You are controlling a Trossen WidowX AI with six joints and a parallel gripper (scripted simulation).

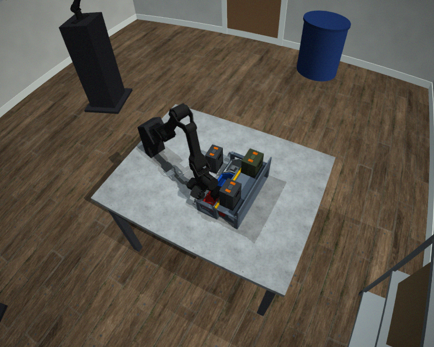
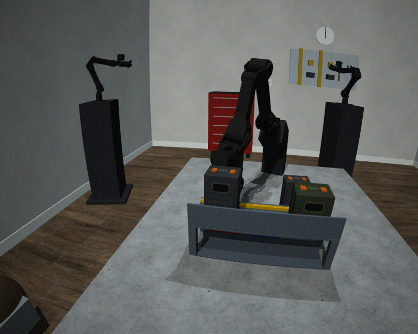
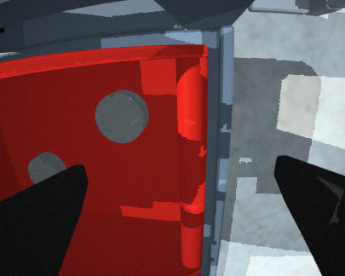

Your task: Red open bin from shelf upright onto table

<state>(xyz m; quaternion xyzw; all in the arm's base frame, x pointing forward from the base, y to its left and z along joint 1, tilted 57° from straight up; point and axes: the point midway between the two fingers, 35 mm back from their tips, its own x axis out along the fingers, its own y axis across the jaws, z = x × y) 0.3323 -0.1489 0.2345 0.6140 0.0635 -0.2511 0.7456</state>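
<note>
Right now the red open bin is 60 mm ahead of my hand, 20 mm to the right of it and 20 mm below it. Also, from my hand: yellow rail: 130 mm ahead, 70 mm to the left, 50 mm above; then grey bin: 190 mm to the left, 140 mm ahead, 20 mm below; then blue bin: 100 mm ahead, 80 mm to the left, 20 mm below.
</note>
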